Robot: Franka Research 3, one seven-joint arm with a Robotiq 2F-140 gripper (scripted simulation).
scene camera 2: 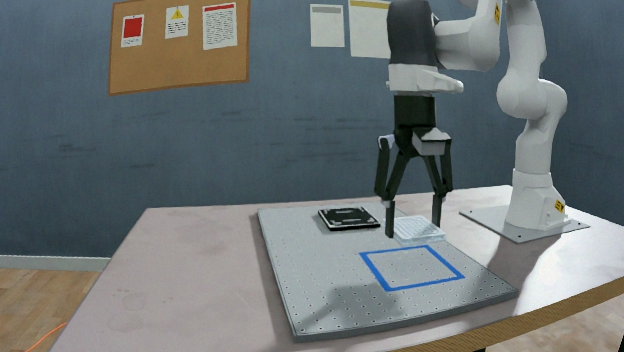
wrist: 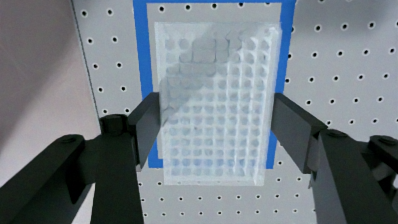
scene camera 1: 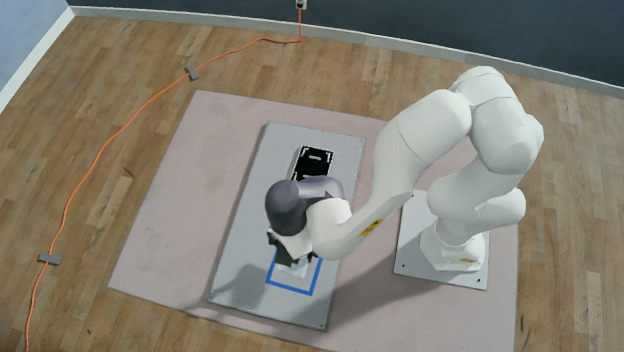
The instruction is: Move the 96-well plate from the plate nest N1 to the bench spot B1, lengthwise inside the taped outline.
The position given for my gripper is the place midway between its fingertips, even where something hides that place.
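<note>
My gripper (scene camera 2: 412, 233), also in the wrist view (wrist: 214, 108). A 96-well plate (scene camera 2: 411, 231), also in the wrist view (wrist: 216, 80). A plate nest (scene camera 2: 362, 217), also in scene camera 1 (scene camera 1: 305, 166).
</note>
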